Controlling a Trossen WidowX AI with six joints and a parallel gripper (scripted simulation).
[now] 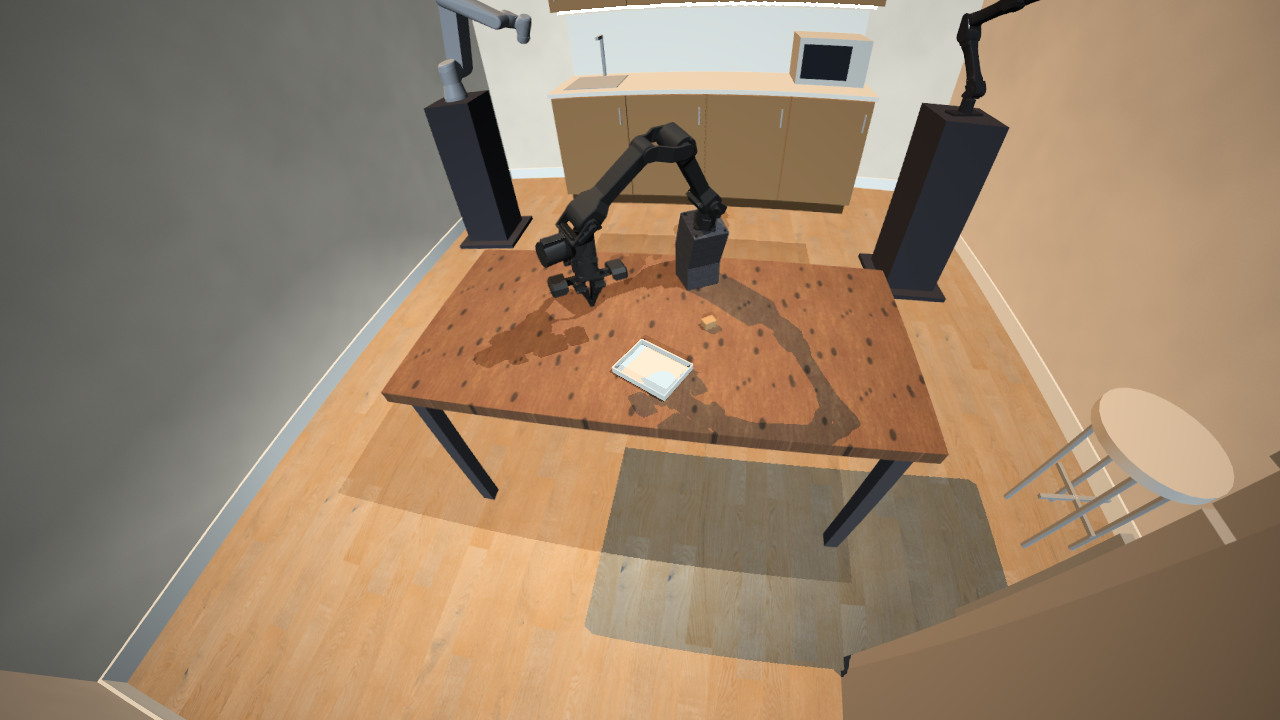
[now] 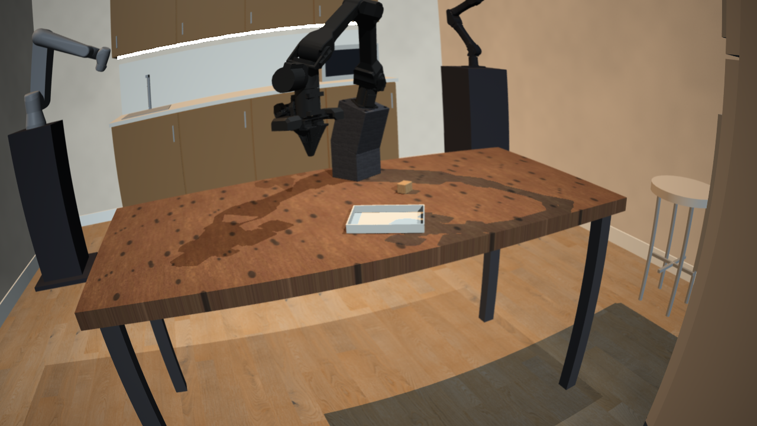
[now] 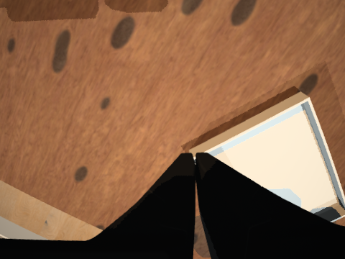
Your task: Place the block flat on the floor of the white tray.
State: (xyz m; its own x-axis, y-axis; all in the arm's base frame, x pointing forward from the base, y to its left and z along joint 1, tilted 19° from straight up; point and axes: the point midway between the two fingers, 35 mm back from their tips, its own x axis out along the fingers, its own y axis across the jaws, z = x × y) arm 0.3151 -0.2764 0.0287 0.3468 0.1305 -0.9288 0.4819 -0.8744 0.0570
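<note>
My gripper is now 29 cm to the right of the wooden block, 19 cm above it and 13 cm past it. Round my hand: white tray (20 cm below, 15 cm to the left, 6 cm ahead).
</note>
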